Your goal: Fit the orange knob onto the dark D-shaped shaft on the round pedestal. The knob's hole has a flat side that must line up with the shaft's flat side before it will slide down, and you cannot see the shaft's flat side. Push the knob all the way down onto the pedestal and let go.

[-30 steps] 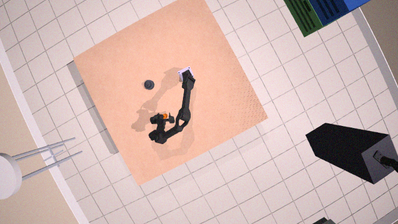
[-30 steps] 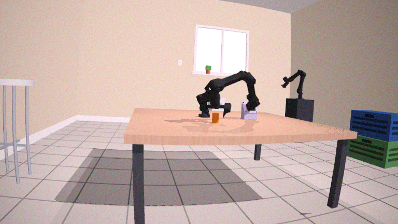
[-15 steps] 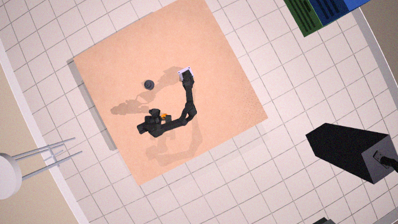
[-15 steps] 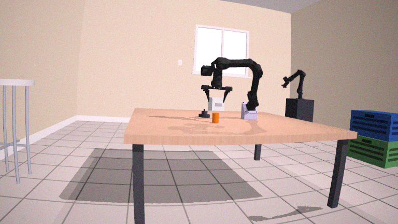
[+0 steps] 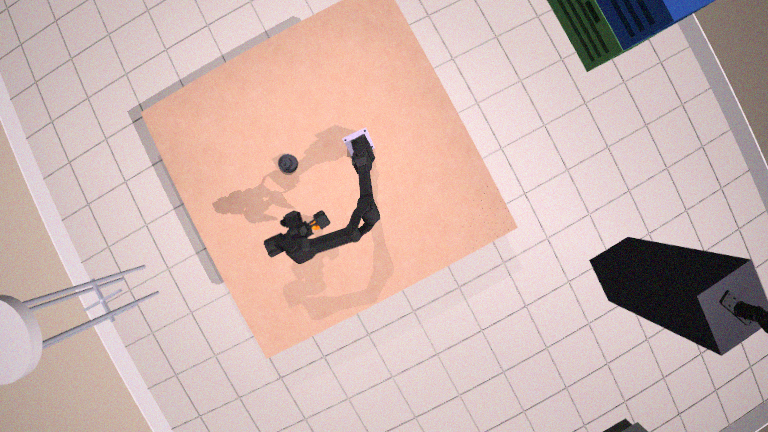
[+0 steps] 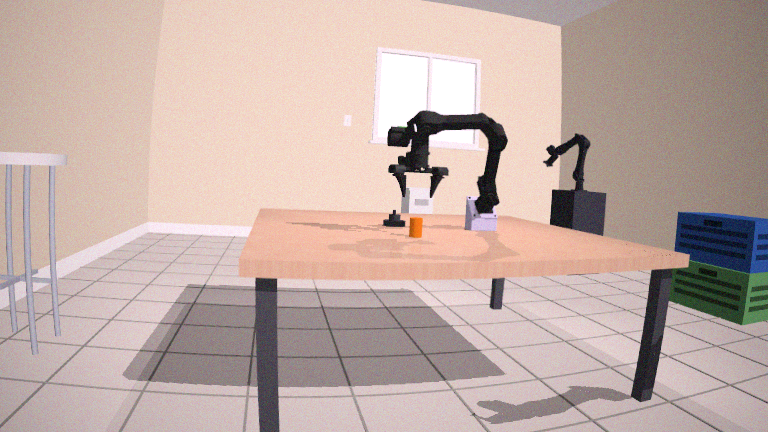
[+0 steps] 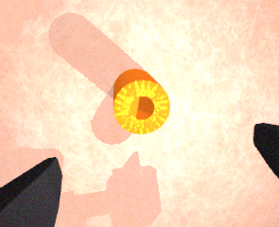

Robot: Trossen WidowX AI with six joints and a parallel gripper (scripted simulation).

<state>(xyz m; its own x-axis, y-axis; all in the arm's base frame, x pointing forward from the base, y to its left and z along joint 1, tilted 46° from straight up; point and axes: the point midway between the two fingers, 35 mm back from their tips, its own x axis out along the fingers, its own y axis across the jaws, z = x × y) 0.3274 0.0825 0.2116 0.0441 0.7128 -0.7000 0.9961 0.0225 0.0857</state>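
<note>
The orange knob is 10 cm below my gripper tip. The rest, counted from my gripper tip: round pedestal 30 cm to the right, 9 cm below.
</note>
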